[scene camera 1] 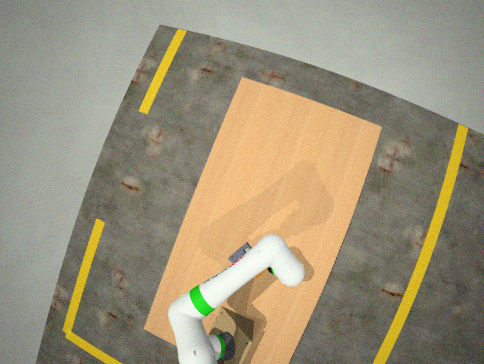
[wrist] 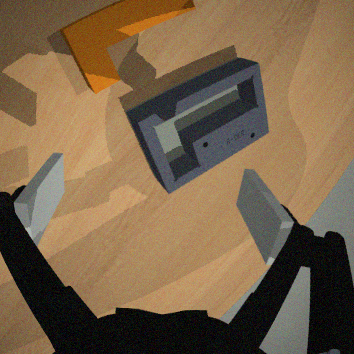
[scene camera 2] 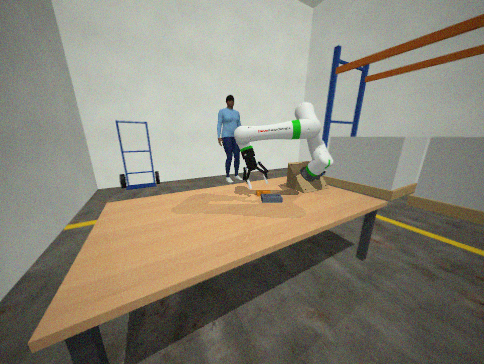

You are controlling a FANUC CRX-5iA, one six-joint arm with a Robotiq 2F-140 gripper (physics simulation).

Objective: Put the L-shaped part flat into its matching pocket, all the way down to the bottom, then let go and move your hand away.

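Where they show: gripper, fingertip midpoint: [wrist: 152,179] [scene camera 2: 258,186]; arm's base, origin of the base link: [scene camera 1: 226,345] [scene camera 2: 307,174].
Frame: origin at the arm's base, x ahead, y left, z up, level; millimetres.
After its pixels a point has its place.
Observation:
The orange L-shaped part [scene camera 1: 259,273] @[z -91, x 437, y 38 mm] [scene camera 2: 262,192] @[z -97, x 478, y 45 mm] [wrist: 82,47] @[z -89, x 510, y 24 mm] lies on the table beside the block, apart from it. The top edge of the wrist view cuts it off, and the arm hides much of it in scene camera 1. The blue-grey block [scene camera 1: 240,252] @[z -83, x 491, y 192 mm] [scene camera 2: 271,198] @[z -87, x 496, y 206 mm] [wrist: 225,137] @[z -83, x 470, y 191 mm] sits on the table, its empty L-shaped pocket [wrist: 170,137] @[z -114, x 510, y 162 mm] facing up. My gripper [scene camera 2: 258,183] @[z -20, x 545, y 109 mm] [wrist: 152,179] @[z -20, x 545, y 109 mm] is wide open with nothing between its fingers. It hangs above the table near the part and the block. The arm hides it in scene camera 1.
The wooden table [scene camera 1: 280,120] @[z -119, x 1283, y 359 mm] [scene camera 2: 165,245] @[z -119, x 1163, y 447 mm] carries both objects. The arm's tan pedestal [scene camera 1: 243,327] @[z 0, x 150, y -26 mm] [scene camera 2: 296,176] @[z -3, x 136, y 17 mm] stands close to them. A person [scene camera 2: 229,125], a blue hand truck [scene camera 2: 136,151] and a rack with a blue post [scene camera 2: 332,95] stand beyond the table.

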